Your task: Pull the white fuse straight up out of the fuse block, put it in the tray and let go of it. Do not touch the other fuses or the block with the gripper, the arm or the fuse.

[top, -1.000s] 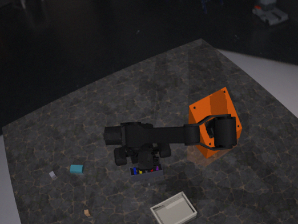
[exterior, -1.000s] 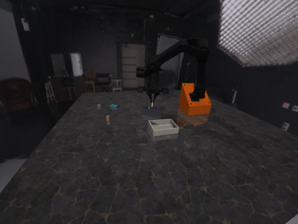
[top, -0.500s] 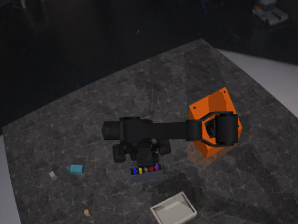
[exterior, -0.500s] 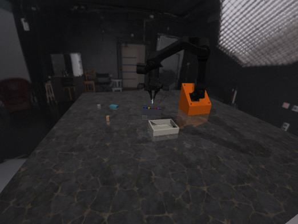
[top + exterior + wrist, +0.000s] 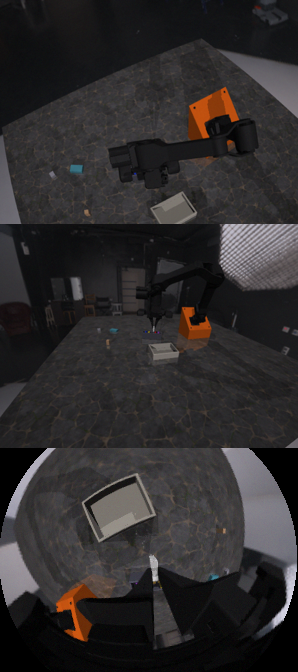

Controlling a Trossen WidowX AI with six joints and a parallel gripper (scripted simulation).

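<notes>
The pale tray is 120 mm to the left of my gripper tip, 90 mm below it and 20 mm behind it. The rest, counted from my gripper tip: white fuse (10 mm below); small tan cube (260 mm ahead, 80 mm below, 30 mm to the right); teal block (230 mm to the right, 230 mm ahead, 90 mm below).
</notes>
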